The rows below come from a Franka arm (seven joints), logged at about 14 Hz.
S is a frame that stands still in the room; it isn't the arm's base.
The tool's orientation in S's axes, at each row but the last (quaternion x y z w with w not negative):
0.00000 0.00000 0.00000 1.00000
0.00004 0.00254 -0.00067 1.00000
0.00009 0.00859 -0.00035 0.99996
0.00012 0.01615 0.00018 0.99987
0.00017 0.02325 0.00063 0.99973
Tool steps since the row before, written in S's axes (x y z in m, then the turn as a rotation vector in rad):
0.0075 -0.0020 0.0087 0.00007 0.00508 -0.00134
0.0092 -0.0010 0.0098 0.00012 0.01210 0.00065
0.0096 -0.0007 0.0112 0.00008 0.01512 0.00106
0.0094 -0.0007 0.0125 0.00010 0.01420 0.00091
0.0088 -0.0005 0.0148 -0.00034 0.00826 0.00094
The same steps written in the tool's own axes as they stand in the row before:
0.0075 -0.0020 0.0087 0.00007 0.00508 -0.00134
0.0092 -0.0010 0.0098 0.00010 0.01210 0.00065
0.0094 -0.0007 0.0114 0.00005 0.01512 0.00106
0.0090 -0.0007 0.0128 0.00008 0.01420 0.00091
0.0081 -0.0005 0.0152 -0.00037 0.00826 0.00092

